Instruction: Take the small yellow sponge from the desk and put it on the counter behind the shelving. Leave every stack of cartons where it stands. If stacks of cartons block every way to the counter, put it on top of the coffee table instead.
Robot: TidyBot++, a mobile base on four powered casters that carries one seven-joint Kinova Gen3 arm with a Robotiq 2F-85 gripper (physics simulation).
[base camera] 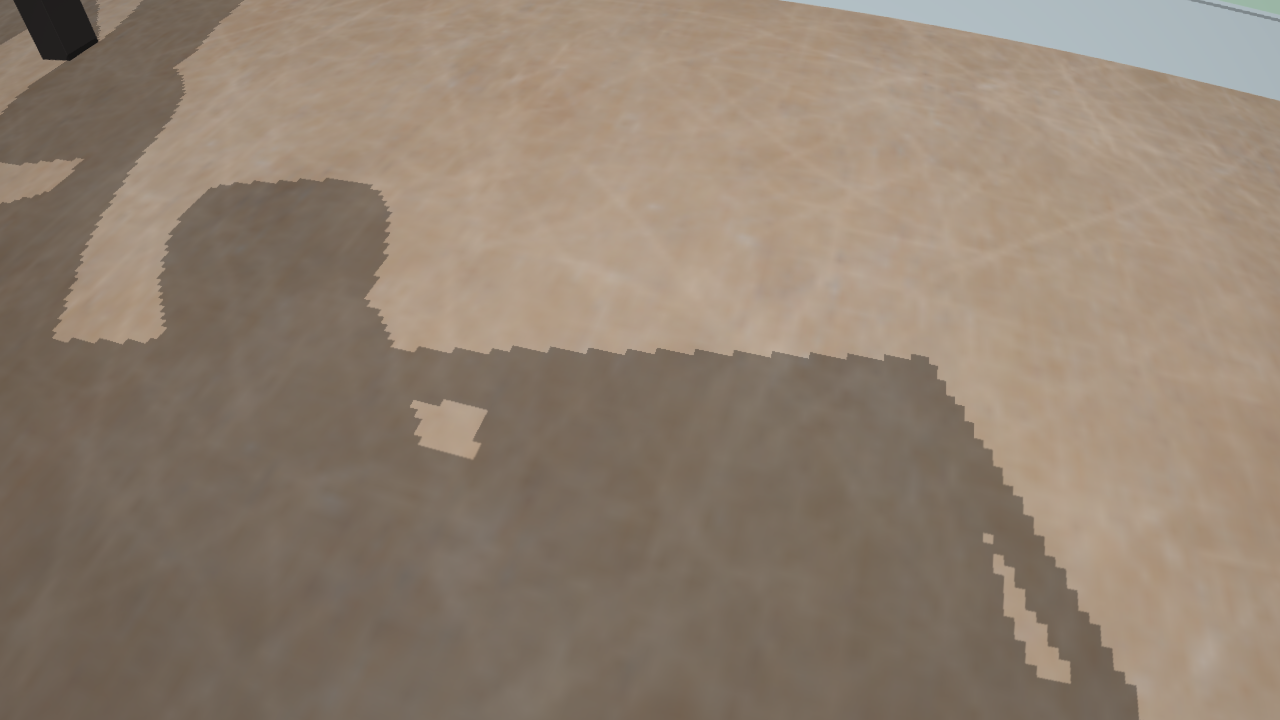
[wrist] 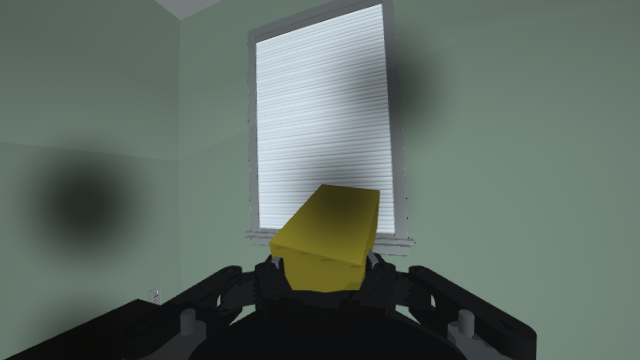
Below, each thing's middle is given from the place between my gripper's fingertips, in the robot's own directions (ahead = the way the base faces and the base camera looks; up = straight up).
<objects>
Right now my hand is 10 mm short of the small yellow sponge [wrist: 324, 245], 10 mm to the left of it and 20 mm below it.
</objects>
